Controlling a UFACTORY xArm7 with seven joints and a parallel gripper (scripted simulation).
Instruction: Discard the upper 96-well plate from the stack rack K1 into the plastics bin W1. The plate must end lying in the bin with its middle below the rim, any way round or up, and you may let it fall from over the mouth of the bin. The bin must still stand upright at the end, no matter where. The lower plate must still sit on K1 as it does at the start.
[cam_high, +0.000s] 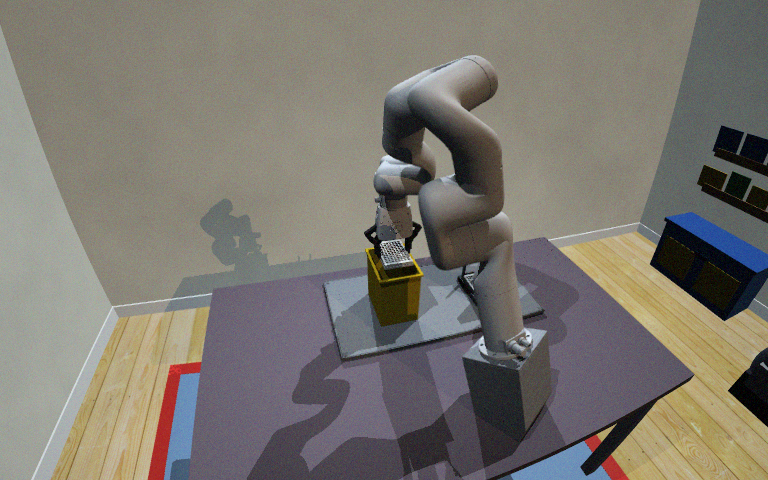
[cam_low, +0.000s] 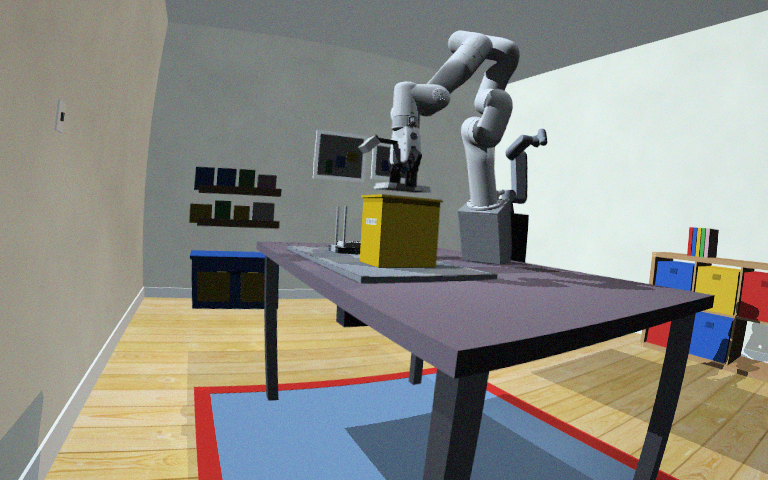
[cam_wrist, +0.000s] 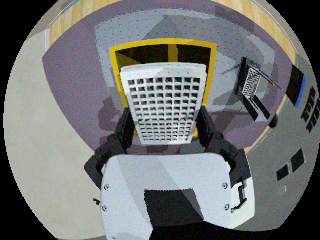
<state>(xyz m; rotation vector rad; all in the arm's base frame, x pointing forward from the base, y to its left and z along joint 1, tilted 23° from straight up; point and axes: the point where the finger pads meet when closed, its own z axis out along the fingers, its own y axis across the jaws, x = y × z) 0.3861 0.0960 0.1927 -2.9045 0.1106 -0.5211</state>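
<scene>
Now: the yellow plastics bin W1 13 cm below my hand.
</scene>
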